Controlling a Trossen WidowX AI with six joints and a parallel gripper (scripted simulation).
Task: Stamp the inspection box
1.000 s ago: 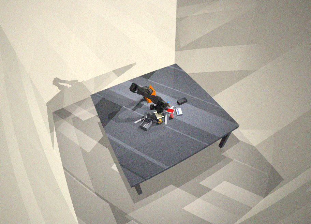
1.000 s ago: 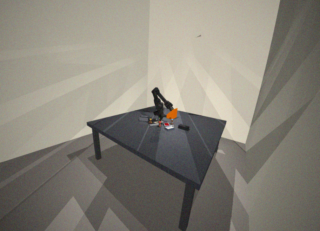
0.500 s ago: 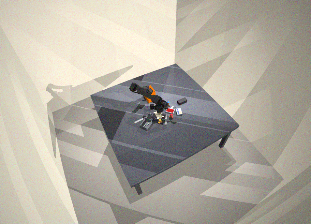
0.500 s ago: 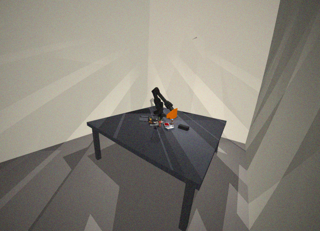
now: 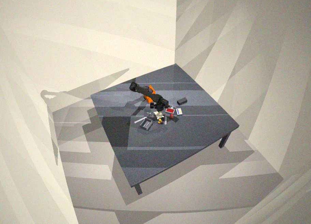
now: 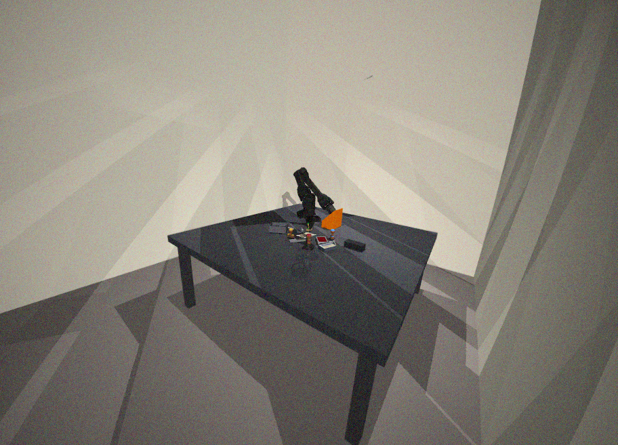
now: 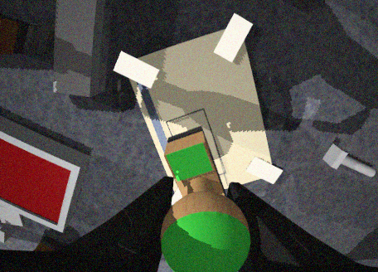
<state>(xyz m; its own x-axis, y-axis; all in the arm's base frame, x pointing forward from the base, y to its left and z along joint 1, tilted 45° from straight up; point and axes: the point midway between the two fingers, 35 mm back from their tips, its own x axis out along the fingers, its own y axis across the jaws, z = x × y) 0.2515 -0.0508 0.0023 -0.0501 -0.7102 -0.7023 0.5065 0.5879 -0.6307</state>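
Now: gripper tip 5 cm above the cream card, 1 cm to the left of it and 1 cm short of it. Round my gripper tip: grey bar (12 cm ahead, 4 cm below, 1 cm to the left); green-topped PASS stamp (right at my gripper tip); red ink pad (12 cm to the left, 4 cm below, 4 cm ahead).
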